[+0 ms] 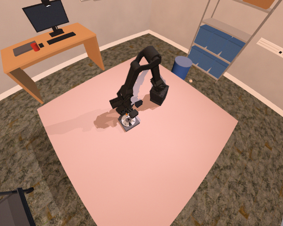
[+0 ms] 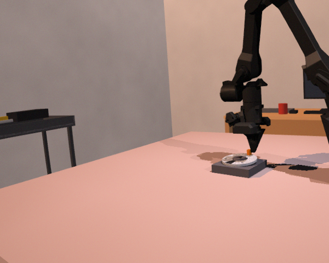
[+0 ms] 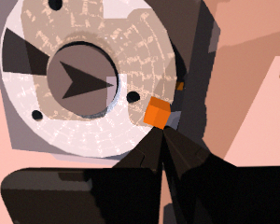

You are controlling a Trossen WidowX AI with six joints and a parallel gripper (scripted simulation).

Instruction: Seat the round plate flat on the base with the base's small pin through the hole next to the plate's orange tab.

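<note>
Right now the yellow pin is 20 mm ahead of my hand, 10 mm to the left of it and 60 mm below it. The rest, counted from my hand: round hub (30 mm ahead, 40 mm to the left, 50 mm below); then dark square base (30 mm ahead, 40 mm to the left, 70 mm below).
</note>
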